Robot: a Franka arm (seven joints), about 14 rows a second.
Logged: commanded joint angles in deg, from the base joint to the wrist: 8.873, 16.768, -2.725, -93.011, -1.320, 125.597, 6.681; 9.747, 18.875, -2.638, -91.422, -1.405, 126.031, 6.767; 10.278, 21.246, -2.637, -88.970, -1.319, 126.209, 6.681; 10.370, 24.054, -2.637, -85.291, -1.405, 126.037, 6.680; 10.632, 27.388, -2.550, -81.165, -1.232, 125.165, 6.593; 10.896, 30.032, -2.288, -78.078, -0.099, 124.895, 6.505; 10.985, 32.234, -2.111, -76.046, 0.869, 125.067, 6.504; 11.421, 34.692, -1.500, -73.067, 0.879, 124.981, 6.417; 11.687, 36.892, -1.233, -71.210, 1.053, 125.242, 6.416; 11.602, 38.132, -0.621, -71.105, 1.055, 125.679, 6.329; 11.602, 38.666, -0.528, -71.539, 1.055, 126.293, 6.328; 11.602, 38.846, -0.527, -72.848, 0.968, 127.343, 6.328; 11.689, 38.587, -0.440, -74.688, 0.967, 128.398, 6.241; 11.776, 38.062, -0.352, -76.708, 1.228, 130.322, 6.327; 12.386, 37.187, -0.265, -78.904, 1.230, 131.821, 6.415; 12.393, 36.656, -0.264, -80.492, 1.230, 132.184, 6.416; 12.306, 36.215, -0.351, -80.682, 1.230, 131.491, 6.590; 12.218, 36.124, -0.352, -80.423, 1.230, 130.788, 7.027; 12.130, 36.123, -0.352, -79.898, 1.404, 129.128, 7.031
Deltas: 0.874, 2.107, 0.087, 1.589, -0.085, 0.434, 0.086; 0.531, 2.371, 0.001, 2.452, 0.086, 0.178, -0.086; 0.092, 2.808, 0.000, 3.679, -0.086, -0.172, -0.001; 0.262, 3.334, 0.087, 4.126, 0.173, -0.872, -0.087; 0.264, 2.644, 0.262, 3.087, 1.133, -0.270, -0.088; 0.089, 2.202, 0.177, 2.032, 0.968, 0.172, -0.001; 0.436, 2.458, 0.611, 2.979, 0.010, -0.086, -0.087; 0.266, 2.200, 0.267, 1.857, 0.174, 0.261, -0.001; -0.085, 1.240, 0.612, 0.105, 0.002, 0.437, -0.087; 0.000, 0.534, 0.093, -0.434, 0.000, 0.614, -0.001; 0.000, 0.180, 0.001, -1.309, -0.087, 1.050, 0.000; 0.087, -0.259, 0.087, -1.840, -0.001, 1.055, -0.087; 0.087, -0.525, 0.088, -2.020, 0.261, 1.924, 0.086; 0.610, -0.875, 0.087, -2.196, 0.002, 1.499, 0.088; 0.007, -0.531, 0.001, -1.588, 0.000, 0.363, 0.001; -0.087, -0.441, -0.087, -0.190, 0.000, -0.693, 0.174; -0.088, -0.091, -0.001, 0.259, 0.000, -0.703, 0.437; -0.088, -0.001, 0.000, 0.525, 0.174, -1.660, 0.004
